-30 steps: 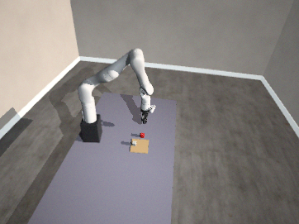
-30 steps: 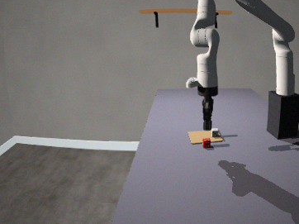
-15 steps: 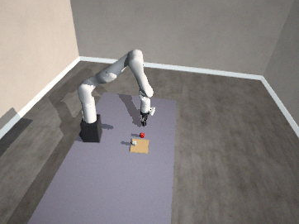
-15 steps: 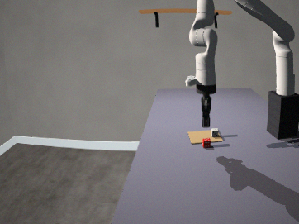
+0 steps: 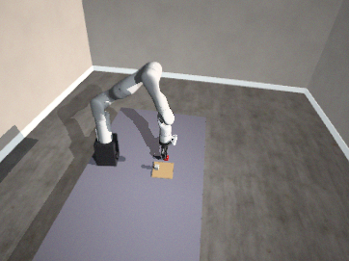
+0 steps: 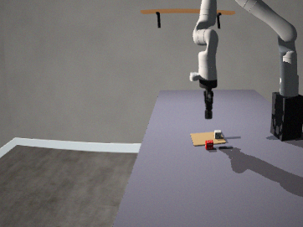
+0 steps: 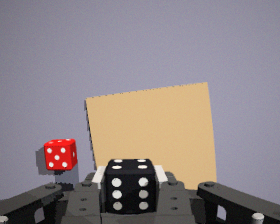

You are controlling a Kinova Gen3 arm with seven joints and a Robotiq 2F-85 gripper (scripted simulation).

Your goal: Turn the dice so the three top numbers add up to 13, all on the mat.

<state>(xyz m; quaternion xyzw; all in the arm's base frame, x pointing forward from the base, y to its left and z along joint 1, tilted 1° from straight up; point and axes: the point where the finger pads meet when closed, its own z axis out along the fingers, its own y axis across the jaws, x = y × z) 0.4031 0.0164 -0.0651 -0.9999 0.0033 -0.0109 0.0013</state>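
Right now my hand is 120 mm above the tan mat and 30 mm to the left of it. Also, from my hand: black die right at my hand; then red die 110 mm below, 80 mm to the left; then white die 100 mm below, 50 mm behind, 30 mm to the right.
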